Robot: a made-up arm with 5 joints.
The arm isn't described. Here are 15 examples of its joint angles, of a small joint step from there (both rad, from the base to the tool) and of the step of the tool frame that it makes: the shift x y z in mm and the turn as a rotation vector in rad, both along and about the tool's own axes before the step.
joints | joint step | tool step
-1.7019 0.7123 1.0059 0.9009 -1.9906 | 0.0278 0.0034 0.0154 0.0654 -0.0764 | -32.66 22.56 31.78 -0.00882 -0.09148 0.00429
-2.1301 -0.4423 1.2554 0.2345 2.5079 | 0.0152 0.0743 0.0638 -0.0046 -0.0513 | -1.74 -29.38 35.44 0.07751 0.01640 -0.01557
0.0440 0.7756 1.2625 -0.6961 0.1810 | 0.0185 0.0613 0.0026 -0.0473 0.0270 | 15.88 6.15 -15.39 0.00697 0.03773 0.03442
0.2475 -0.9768 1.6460 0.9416 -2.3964 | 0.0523 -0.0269 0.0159 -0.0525 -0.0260 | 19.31 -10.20 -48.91 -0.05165 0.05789 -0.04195
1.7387 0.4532 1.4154 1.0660 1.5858 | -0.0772 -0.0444 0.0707 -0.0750 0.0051 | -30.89 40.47 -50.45 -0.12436 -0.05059 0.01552
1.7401 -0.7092 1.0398 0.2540 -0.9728 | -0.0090 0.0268 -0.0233 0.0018 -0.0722 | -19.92 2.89 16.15 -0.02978 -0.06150 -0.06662
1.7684 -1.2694 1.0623 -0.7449 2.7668 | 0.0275 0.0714 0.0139 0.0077 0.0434 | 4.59 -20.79 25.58 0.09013 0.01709 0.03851
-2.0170 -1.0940 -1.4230 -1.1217 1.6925 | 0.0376 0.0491 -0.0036 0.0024 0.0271 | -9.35 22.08 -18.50 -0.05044 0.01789 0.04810
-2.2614 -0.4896 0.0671 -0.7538 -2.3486 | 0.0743 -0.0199 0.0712 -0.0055 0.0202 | -16.44 37.62 3.47 -0.02706 -0.03825 0.06526
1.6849 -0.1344 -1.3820 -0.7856 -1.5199 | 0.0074 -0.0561 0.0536 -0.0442 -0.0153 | 4.28 19.39 -18.01 -0.02898 0.01600 0.00918
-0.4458 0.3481 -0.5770 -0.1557 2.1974 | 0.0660 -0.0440 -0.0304 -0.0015 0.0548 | 9.97 -20.99 14.25 0.07894 0.02213 0.01271
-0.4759 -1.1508 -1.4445 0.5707 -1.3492 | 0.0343 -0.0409 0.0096 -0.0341 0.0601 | -5.20 12.36 -0.97 0.00078 0.01914 0.02192
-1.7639 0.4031 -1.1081 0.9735 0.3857 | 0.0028 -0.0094 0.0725 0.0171 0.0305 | 13.52 30.05 -4.11 -0.05434 0.04319 0.06785
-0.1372 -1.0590 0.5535 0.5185 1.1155 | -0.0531 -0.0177 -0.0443 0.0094 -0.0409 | -10.93 -1.70 4.99 -0.00748 -0.04369 -0.01711
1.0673 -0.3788 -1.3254 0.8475 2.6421 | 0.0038 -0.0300 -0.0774 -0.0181 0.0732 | -10.33 8.99 11.54 -0.00850 -0.04615 0.05252
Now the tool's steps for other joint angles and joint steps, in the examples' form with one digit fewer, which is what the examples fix.
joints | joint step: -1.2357 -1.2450 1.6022 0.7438 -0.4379 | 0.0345 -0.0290 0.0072 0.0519 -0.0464
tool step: 2.2 -7.9 -4.4 -0.0277 0.0036 -0.0615
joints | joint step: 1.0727 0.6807 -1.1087 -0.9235 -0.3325 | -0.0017 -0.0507 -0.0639 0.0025 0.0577
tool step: -20.1 34.4 -2.3 -0.0568 -0.0207 0.0154
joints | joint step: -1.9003 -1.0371 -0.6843 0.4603 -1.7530 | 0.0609 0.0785 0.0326 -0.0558 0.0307
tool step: -0.6 -69.9 -5.6 0.1064 0.0094 -0.0399
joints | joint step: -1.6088 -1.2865 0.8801 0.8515 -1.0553 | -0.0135 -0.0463 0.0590 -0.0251 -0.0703
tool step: 12.6 -28.9 -10.4 0.0656 -0.0188 -0.0116
